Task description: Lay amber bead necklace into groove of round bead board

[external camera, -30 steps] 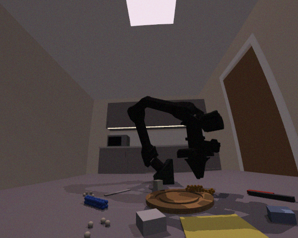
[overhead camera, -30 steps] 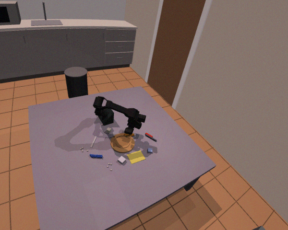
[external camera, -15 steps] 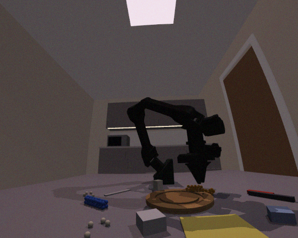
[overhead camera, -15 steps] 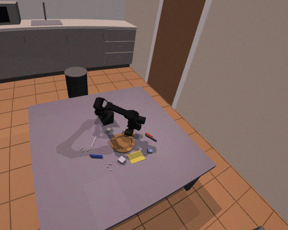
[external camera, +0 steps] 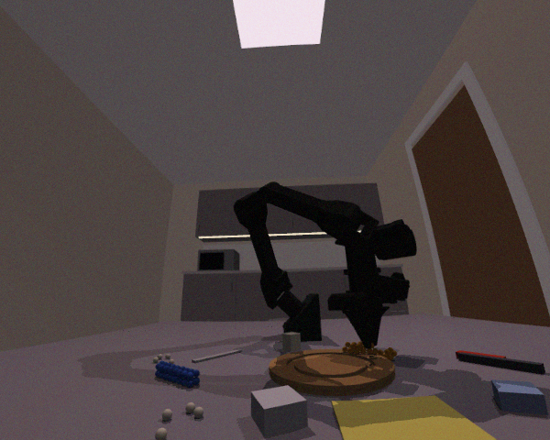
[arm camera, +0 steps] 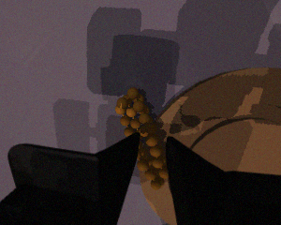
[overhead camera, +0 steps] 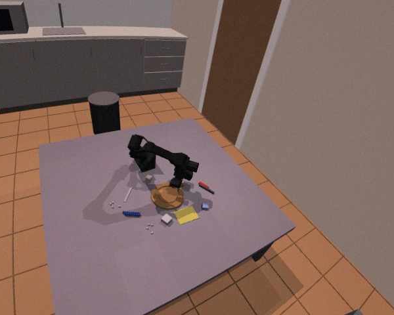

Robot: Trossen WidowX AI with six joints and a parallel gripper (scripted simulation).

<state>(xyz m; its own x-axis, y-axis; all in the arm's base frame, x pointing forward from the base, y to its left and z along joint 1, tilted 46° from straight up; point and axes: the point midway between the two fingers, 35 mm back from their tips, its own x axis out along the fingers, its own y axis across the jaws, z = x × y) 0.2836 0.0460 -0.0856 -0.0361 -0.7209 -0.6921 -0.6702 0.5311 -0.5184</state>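
Now: the round wooden bead board 40 mm ahead of my gripper tip, 90 mm to the right of it and 10 mm below it. Round my gripper tip: blue block (210 mm ahead, 60 mm to the left, 10 mm below); then red-and-black tool (90 mm ahead, 160 mm to the left, 20 mm below); then yellow pad (210 mm ahead, 70 mm to the right, 20 mm below).
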